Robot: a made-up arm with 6 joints. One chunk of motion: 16 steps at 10 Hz.
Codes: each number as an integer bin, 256 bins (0 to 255) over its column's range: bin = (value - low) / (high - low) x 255, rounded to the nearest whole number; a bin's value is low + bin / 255 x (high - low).
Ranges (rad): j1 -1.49..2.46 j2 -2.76..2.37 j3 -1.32..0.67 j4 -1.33..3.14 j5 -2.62..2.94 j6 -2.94..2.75
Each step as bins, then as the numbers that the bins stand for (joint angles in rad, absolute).
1 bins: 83 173 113 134 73 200
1 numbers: -0.2043 0.7204 -0.4382 1.0189 -1.0283 1.5227
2 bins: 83 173 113 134 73 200
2 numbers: -0.2043 0.7204 -0.4382 1.0189 -1.0283 1.5227
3 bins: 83 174 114 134 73 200
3 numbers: -0.2043 0.7405 -0.4304 1.0189 -1.0283 1.5227
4 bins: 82 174 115 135 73 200
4 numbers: -0.2198 0.7405 -0.4225 1.0365 -1.0283 1.5227
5 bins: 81 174 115 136 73 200
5 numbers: -0.2353 0.7405 -0.4225 1.0540 -1.0283 1.5227
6 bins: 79 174 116 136 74 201
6 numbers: -0.2663 0.7405 -0.4147 1.0540 -1.0065 1.5451
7 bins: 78 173 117 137 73 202
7 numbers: -0.2818 0.7204 -0.4069 1.0715 -1.0283 1.5674
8 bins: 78 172 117 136 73 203
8 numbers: -0.2818 0.7002 -0.4069 1.0540 -1.0283 1.5897
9 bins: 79 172 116 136 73 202
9 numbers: -0.2663 0.7002 -0.4147 1.0540 -1.0283 1.5674
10 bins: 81 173 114 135 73 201
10 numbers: -0.2353 0.7204 -0.4304 1.0365 -1.0283 1.5451
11 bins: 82 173 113 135 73 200
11 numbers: -0.2198 0.7204 -0.4382 1.0365 -1.0283 1.5227
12 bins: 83 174 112 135 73 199
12 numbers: -0.2043 0.7405 -0.4460 1.0365 -1.0283 1.5004
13 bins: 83 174 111 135 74 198
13 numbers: -0.2043 0.7405 -0.4538 1.0365 -1.0065 1.4781
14 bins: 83 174 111 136 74 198
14 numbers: -0.2043 0.7405 -0.4538 1.0540 -1.0065 1.4781
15 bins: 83 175 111 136 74 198
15 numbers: -0.2043 0.7606 -0.4538 1.0540 -1.0065 1.4781
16 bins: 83 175 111 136 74 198
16 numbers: -0.2043 0.7606 -0.4538 1.0540 -1.0065 1.4781
